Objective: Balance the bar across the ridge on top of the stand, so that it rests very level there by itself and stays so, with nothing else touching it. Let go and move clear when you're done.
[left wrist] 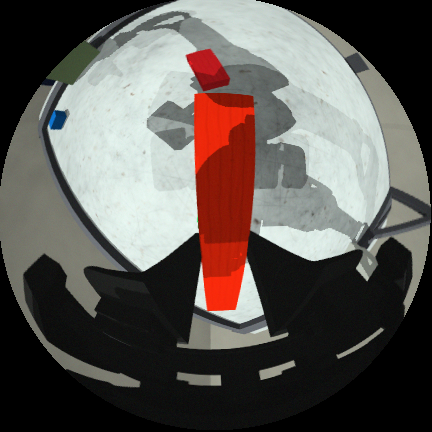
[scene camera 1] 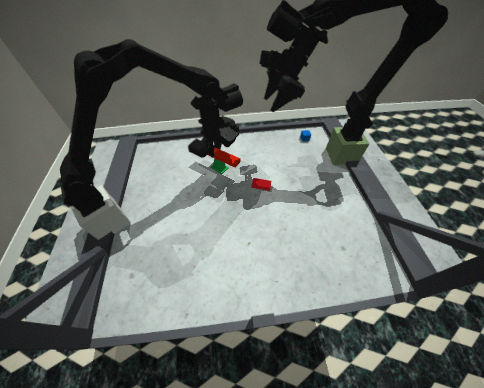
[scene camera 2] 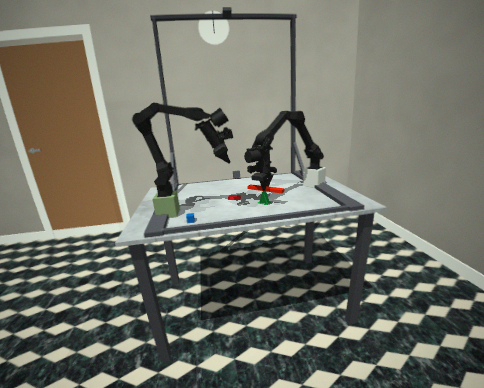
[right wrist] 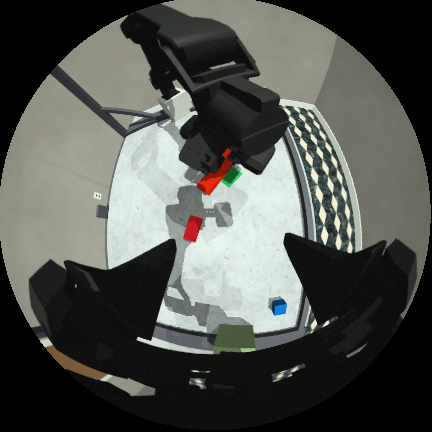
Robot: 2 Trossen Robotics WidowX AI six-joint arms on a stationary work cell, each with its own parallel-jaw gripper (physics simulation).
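Places are measured from the left arm's base along level axes (x ahead, y left, z up), in centimetres.
Pixels of known places: left gripper, fingertip midpoint: (left wrist: 222, 236) (scene camera 1: 215, 154) (scene camera 2: 265, 189) (right wrist: 227, 160); right gripper, fingertip midpoint: (scene camera 1: 268, 105) (scene camera 2: 228, 159) (right wrist: 231, 241); left arm's base, origin of the base link: (scene camera 1: 91, 204) (scene camera 2: 314, 168) (right wrist: 170, 94); right arm's base, origin of the base link: (scene camera 1: 351, 135) (scene camera 2: 165, 194).
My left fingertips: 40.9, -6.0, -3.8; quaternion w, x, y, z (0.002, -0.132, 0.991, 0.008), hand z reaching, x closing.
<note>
Ahead of a thing's pixels: the offset from my left fingertips to its top centre, as dx, dy, dz.
The long orange-red bar @(+0.0, +0.0, +1.4) (scene camera 1: 227, 157) (scene camera 2: 275, 190) (left wrist: 225, 175) (right wrist: 210, 184) lies crosswise just over the green stand (scene camera 1: 219, 166) (scene camera 2: 264, 199) (right wrist: 231, 176). It looks about level. The bar and the fingers hide the ridge, so I cannot tell whether the bar touches it. My left gripper (scene camera 1: 215, 148) (scene camera 2: 264, 187) (left wrist: 222, 236) is shut on the bar, with one finger against each long side. In the left wrist view the bar hides nearly all of the stand. My right gripper (scene camera 1: 270, 102) (scene camera 2: 228, 161) (right wrist: 231, 241) is open and empty, high above the table and away from the bar.
A short dark-red block @(+5.7, -17.8, -5.5) (scene camera 1: 261, 184) (scene camera 2: 234, 197) (left wrist: 207, 69) (right wrist: 193, 229) lies on the table near the stand. A small blue cube @(+38.2, -13.0, -3.9) (scene camera 1: 305, 135) (scene camera 2: 190, 218) (left wrist: 58, 120) (right wrist: 278, 307) lies near the right arm's green base (scene camera 1: 346, 148) (scene camera 2: 166, 205). Dark rails border the table.
</note>
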